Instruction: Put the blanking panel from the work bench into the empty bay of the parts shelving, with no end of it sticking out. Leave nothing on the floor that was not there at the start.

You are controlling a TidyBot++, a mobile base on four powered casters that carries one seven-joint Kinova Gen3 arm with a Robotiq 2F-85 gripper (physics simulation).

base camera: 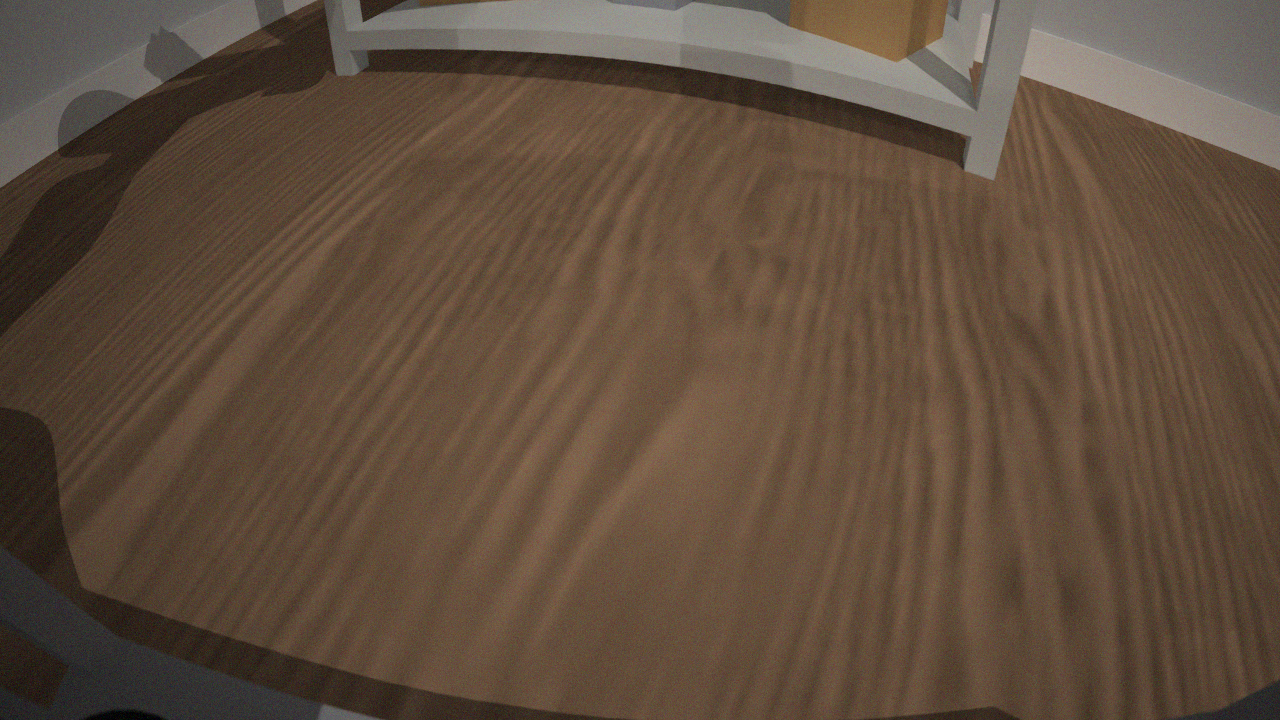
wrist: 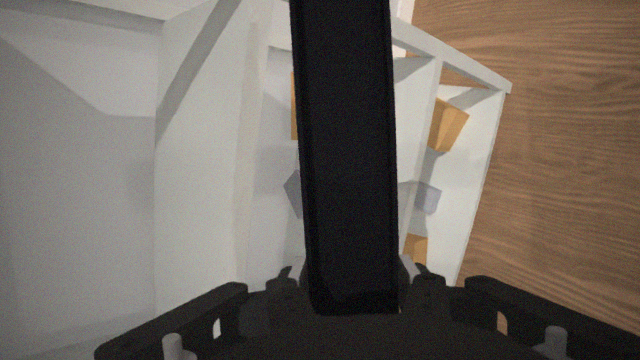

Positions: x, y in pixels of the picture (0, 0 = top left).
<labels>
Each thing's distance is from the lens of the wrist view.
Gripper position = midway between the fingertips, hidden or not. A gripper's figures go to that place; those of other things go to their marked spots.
my gripper (wrist: 352, 274): 17 cm
blanking panel (wrist: 342, 64): 16 cm
parts shelving (wrist: 211, 74): 54 cm
The marked spots on the parts shelving and the blanking panel are 39 cm apart.
</labels>
